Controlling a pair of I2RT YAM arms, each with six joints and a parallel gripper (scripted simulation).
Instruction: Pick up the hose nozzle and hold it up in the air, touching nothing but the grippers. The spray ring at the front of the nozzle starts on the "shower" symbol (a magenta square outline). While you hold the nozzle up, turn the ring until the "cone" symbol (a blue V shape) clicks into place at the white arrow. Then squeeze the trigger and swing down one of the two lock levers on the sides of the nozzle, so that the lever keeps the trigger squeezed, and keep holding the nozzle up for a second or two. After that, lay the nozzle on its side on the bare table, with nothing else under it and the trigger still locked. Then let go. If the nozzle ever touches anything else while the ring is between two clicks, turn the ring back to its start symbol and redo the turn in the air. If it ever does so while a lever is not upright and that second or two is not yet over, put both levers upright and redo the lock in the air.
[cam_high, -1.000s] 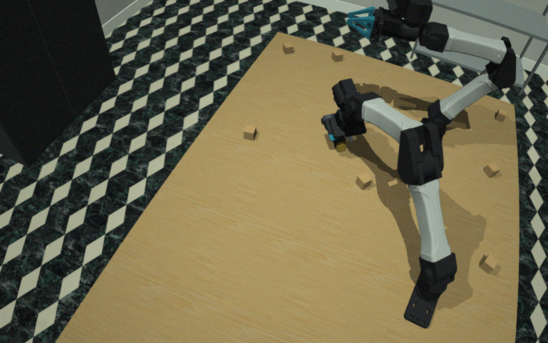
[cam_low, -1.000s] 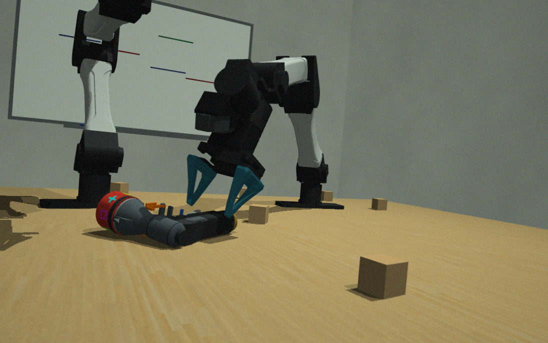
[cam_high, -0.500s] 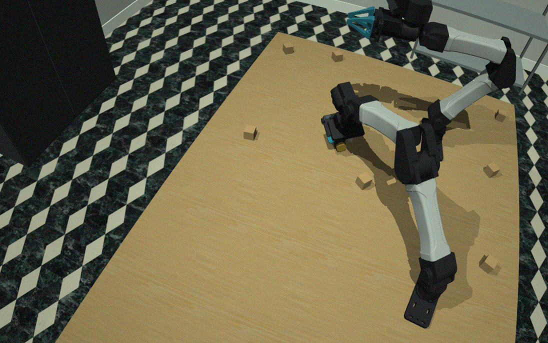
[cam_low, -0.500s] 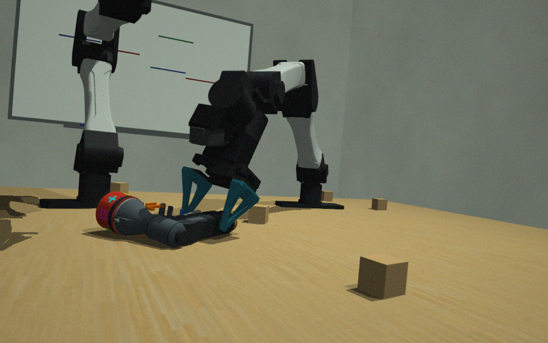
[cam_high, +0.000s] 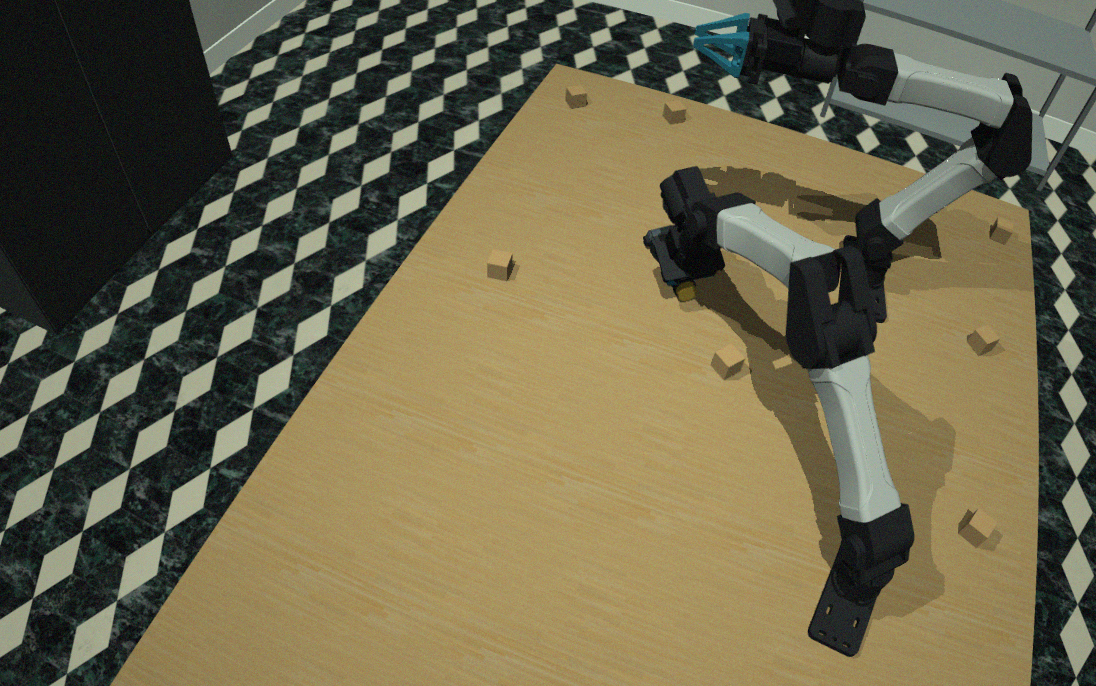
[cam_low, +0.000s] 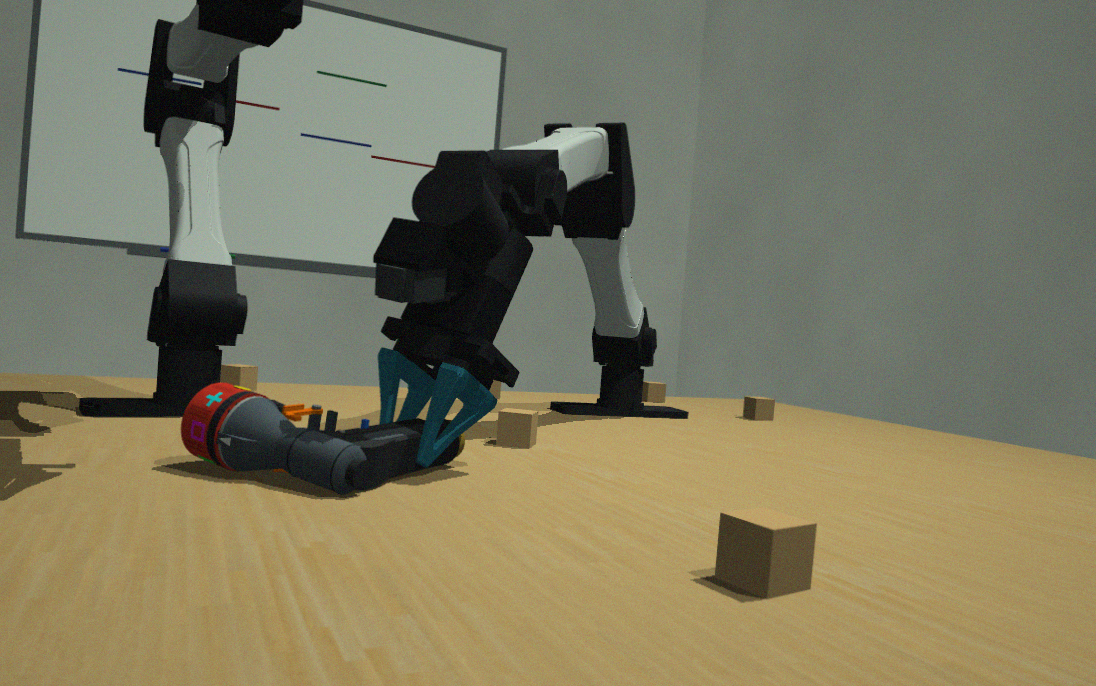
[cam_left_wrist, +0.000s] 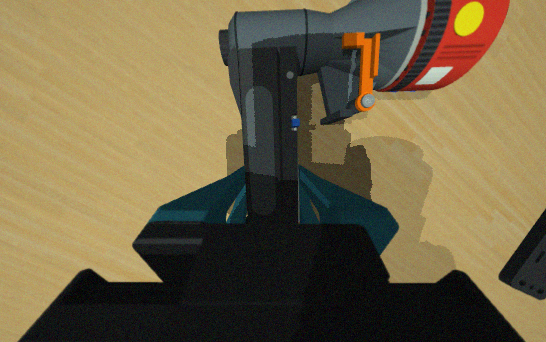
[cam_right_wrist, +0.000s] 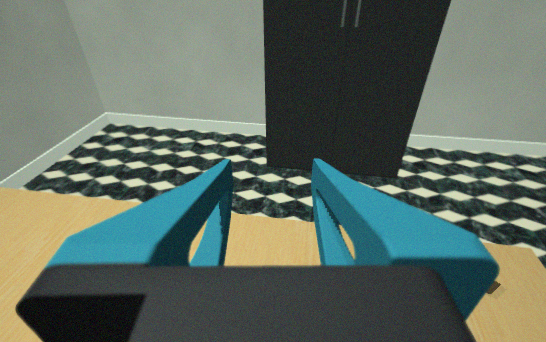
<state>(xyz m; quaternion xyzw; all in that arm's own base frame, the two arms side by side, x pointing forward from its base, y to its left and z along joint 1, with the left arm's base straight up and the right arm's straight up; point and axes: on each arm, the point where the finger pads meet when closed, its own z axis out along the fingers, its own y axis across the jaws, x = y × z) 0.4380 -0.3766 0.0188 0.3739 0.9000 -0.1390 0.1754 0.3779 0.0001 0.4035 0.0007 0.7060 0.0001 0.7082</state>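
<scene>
The red spray ring is 370 mm below my right hand, 90 mm behind it and 30 mm to the right of it.
</scene>
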